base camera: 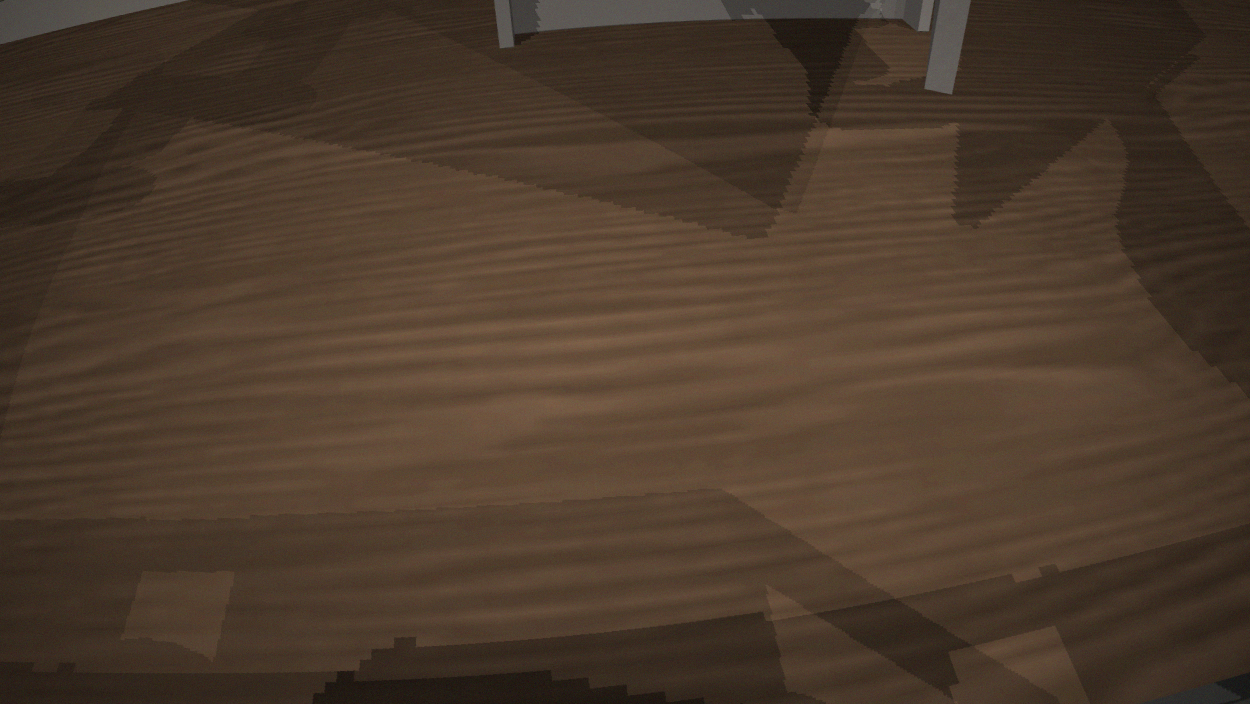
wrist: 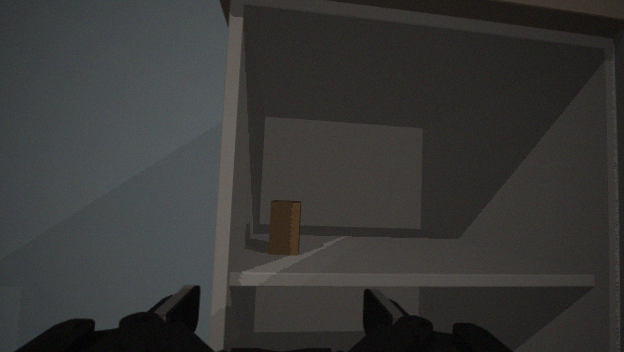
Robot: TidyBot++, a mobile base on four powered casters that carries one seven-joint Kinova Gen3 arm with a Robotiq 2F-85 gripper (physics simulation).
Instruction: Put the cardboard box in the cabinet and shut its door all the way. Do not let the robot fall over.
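Frame: origin at the arm's base, x ahead, y left, z up, level; centimetres.
Seen in the pictures: gripper, fingertip midpoint: (wrist: 283, 306).
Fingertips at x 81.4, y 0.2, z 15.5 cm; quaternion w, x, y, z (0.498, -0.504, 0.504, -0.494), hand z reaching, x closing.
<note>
A point is followed by its place in that frame.
The cardboard box (wrist: 284, 228) @(x 114.4, y 0.6, z 15.2 cm) stands upright on the cabinet's inner shelf, toward the left side wall, in the wrist view. The cabinet (wrist: 228, 150) @(x 101.6, y 7.9, z 26.3 cm) (base camera: 947, 48) @(x 50.9, y -23.2, z -21.6 cm) is pale grey and its front is open in the wrist view; its legs and lower part show at the top of the base camera view. The door's panel cannot be made out clearly in either view. My gripper (wrist: 283, 306) @(x 81.4, y 0.2, z 15.5 cm) is open and empty, outside the cabinet and well back from the box, with its fingers low in the wrist view.
The shelf board (wrist: 410, 280) @(x 104.5, y -17.2, z 9.9 cm) crosses the cabinet, with a lower compartment under it. A blue-grey wall (wrist: 110, 100) @(x 157.3, y 57.9, z 47.7 cm) is to the left of the cabinet. The wooden floor (base camera: 568, 349) @(x 45.9, y 1.2, z -39.7 cm) carries several shadows and stretches from the robot's base to the cabinet legs.
</note>
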